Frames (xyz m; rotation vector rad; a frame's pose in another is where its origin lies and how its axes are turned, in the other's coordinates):
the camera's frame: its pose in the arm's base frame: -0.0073 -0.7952 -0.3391 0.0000 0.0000 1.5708
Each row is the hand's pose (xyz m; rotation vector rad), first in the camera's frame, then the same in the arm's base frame.
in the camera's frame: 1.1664 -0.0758 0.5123 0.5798 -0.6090 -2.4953
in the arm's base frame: 0.0685 0.3712 0.1732 0.6564 -0.0161 -1.0000
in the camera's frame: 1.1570 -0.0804 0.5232 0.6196 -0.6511 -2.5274
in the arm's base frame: 0.0731 0.3618 0.1841 0.6972 -0.0173 -1.0427
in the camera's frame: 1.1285 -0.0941 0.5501 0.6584 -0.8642 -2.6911
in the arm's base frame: 0.0868 0.3333 0.2110 0.8094 -0.1094 -1.2449
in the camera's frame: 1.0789 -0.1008 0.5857 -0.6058 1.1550 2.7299
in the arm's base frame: 0.0935 0.2837 0.2466 0.9540 -0.2976 -1.5744
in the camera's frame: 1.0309 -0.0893 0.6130 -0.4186 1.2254 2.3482
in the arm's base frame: 0.0820 0.2357 0.2739 1.0476 -0.5141 -1.8964
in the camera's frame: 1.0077 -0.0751 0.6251 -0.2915 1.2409 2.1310
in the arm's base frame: 0.0678 0.2125 0.2860 1.0719 -0.6641 -2.0840
